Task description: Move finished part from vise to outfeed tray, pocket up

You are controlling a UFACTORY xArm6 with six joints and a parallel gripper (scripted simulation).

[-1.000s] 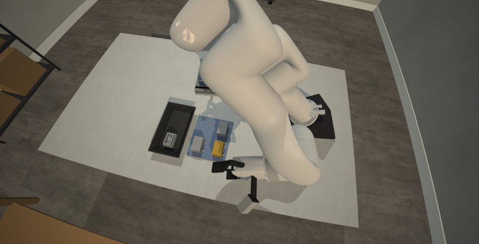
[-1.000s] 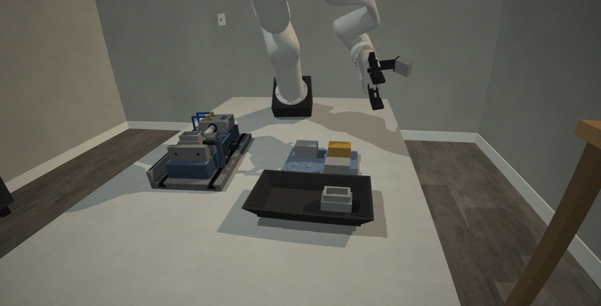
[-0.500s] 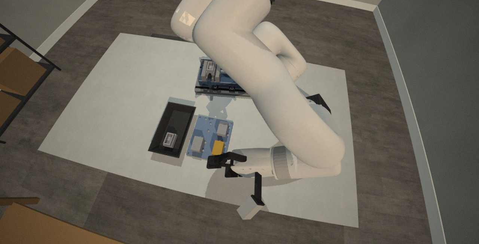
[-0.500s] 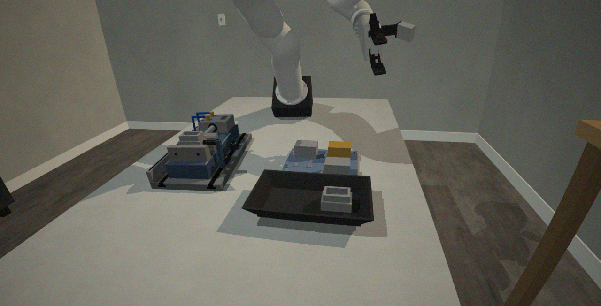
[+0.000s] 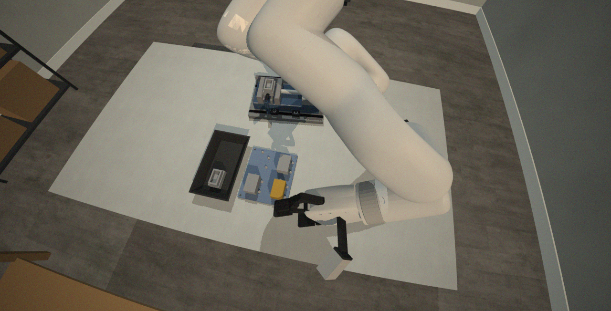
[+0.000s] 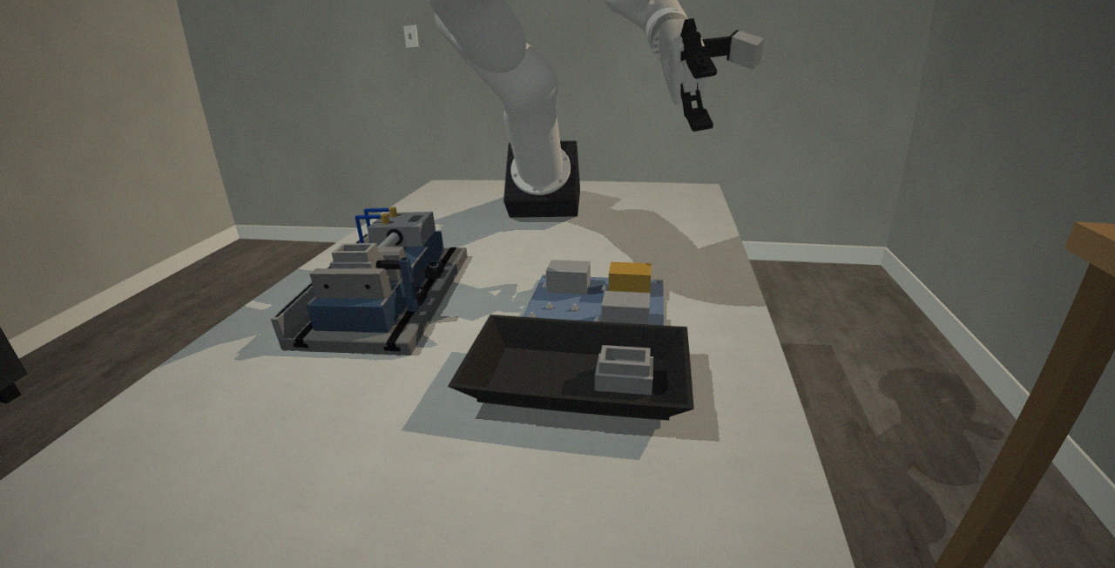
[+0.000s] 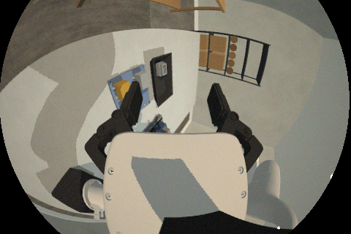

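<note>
The blue vise lies 180 mm ahead of my hand, 450 mm to the right of it and 240 mm below it. From my hand the other things lie so: blue fixture plate (140 mm ahead, 130 mm to the right, 270 mm below); yellow block (80 mm ahead, 90 mm to the right, 250 mm below).
</note>
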